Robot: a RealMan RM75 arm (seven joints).
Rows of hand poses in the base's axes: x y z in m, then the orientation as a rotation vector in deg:
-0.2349 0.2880 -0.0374 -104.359 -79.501 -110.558
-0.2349 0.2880 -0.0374 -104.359 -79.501 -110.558
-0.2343 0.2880 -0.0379 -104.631 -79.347 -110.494
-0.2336 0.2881 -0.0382 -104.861 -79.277 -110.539
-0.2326 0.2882 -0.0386 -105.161 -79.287 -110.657
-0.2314 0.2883 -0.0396 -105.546 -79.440 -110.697
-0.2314 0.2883 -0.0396 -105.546 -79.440 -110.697
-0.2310 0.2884 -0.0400 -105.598 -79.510 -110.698
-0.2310 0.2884 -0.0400 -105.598 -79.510 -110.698
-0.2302 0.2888 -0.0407 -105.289 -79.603 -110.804
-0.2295 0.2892 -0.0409 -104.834 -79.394 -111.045
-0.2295 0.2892 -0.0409 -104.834 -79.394 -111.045
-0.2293 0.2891 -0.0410 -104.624 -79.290 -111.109
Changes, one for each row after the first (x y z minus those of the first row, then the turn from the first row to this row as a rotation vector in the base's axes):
0.0000 0.0000 0.0000 0.000 0.000 0.000
0.0006 0.0000 -0.0005 0.002 0.126 -0.175
0.0013 0.0001 -0.0008 -0.045 0.150 -0.360
0.0023 0.0002 -0.0012 -0.180 0.113 -0.616
0.0035 0.0003 -0.0022 -0.444 0.107 -0.877
0.0035 0.0003 -0.0022 -0.444 0.107 -0.877
0.0039 0.0004 -0.0026 -0.513 0.096 -0.904
0.0039 0.0004 -0.0026 -0.513 0.096 -0.904
0.0047 0.0008 -0.0033 -0.460 -0.048 -0.730
0.0054 0.0012 -0.0035 -0.148 -0.232 -0.552
0.0054 0.0012 -0.0035 -0.148 -0.232 -0.552
0.0056 0.0011 -0.0036 0.004 -0.283 -0.450

